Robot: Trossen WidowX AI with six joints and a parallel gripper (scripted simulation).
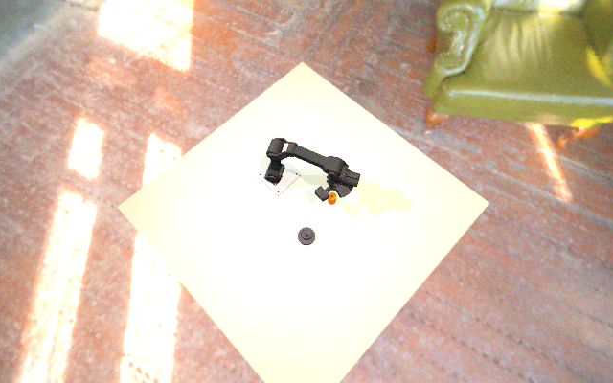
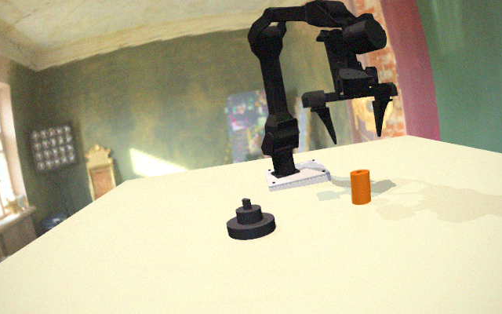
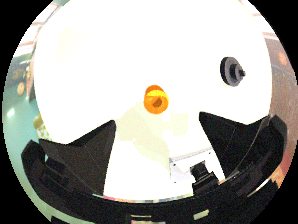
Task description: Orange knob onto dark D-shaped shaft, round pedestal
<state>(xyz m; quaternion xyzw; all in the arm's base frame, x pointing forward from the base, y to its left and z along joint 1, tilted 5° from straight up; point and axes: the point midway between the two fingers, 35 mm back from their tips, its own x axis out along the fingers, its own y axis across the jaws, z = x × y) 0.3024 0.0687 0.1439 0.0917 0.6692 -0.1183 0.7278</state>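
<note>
My gripper tip is 9 cm above the orange knob. From my gripper tip the other things lie so: dark pedestal (1 cm behind, 22 cm to the right, 9 cm below).
</note>
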